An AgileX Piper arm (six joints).
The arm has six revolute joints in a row. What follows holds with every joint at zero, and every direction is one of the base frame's. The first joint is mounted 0.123 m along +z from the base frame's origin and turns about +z. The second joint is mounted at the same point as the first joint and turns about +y. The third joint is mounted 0.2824 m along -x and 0.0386 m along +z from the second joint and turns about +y. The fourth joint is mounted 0.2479 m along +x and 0.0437 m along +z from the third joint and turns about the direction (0.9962, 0, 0.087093). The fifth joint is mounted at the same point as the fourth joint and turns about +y. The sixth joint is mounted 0.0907 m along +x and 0.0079 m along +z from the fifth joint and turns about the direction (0.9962, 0, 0.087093). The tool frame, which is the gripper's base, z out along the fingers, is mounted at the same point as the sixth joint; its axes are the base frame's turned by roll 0, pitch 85 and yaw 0 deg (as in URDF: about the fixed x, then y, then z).
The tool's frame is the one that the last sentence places.
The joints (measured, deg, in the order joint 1, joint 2, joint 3, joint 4, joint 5, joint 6), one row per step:
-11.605 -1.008 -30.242 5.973 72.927 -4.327
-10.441 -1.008 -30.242 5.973 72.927 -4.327
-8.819 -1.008 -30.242 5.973 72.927 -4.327
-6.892 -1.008 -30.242 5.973 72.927 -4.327
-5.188 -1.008 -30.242 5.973 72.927 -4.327
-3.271 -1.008 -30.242 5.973 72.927 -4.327
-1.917 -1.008 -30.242 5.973 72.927 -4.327
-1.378 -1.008 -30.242 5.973 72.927 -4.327
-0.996 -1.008 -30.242 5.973 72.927 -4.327
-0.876 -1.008 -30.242 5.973 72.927 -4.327
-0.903 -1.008 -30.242 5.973 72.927 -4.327
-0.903 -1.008 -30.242 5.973 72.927 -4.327
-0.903 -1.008 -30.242 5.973 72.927 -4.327
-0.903 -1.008 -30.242 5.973 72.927 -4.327
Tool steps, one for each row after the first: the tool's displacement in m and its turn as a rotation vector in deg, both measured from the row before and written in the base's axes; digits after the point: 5 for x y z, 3 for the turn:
-0.00026 -0.00038 0.00000 0.000 0.000 1.164
-0.00035 -0.00054 0.00000 0.000 0.000 1.622
-0.00040 -0.00066 0.00000 0.000 0.000 1.927
-0.00033 -0.00059 0.00000 0.000 0.000 1.704
-0.00035 -0.00068 0.00000 0.000 0.000 1.917
-0.00024 -0.00049 0.00000 0.000 0.000 1.354
-0.00009 -0.00020 0.00000 0.000 0.000 0.539
-0.00006 -0.00014 0.00000 0.000 0.000 0.382
-0.00002 -0.00004 0.00000 0.000 0.000 0.120
0.00000 0.00001 0.00000 0.000 0.000 -0.027
0.00000 0.00000 0.00000 0.000 0.000 0.000
0.00000 0.00000 0.00000 0.000 0.000 0.000
0.00000 0.00000 0.00000 0.000 0.000 0.000

